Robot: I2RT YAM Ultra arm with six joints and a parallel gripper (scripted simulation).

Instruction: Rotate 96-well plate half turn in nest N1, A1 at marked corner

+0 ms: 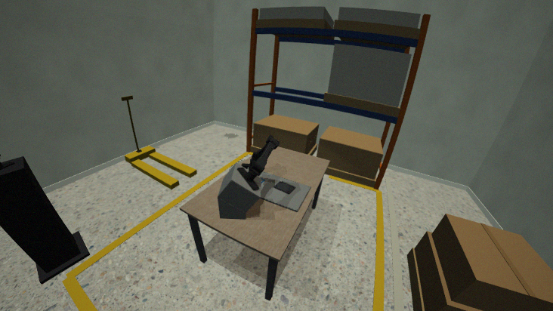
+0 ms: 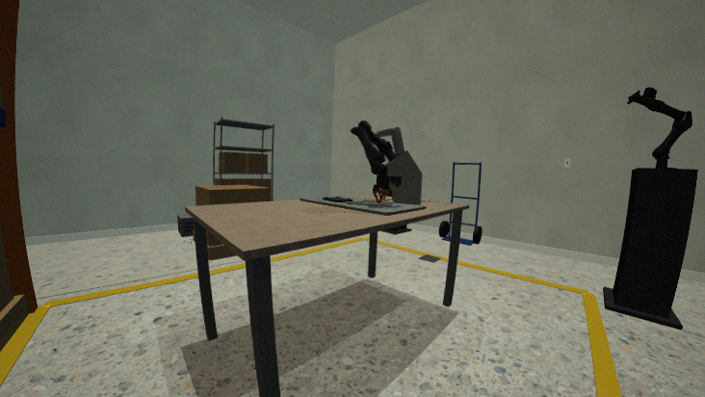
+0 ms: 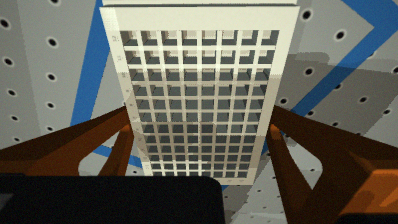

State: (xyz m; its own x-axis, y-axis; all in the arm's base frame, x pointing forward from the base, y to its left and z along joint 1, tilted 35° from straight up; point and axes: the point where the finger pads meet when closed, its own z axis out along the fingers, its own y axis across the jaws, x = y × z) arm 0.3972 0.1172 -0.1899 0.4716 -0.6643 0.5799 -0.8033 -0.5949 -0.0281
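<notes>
The dark plate nest N1 is 80 mm ahead of my hand, 300 mm to the right of it and 20 mm below it. From my hand the other things lie so: cream 96-well plate right at my hand; A1 label 130 mm ahead, 220 mm to the right, 10 mm below.
</notes>
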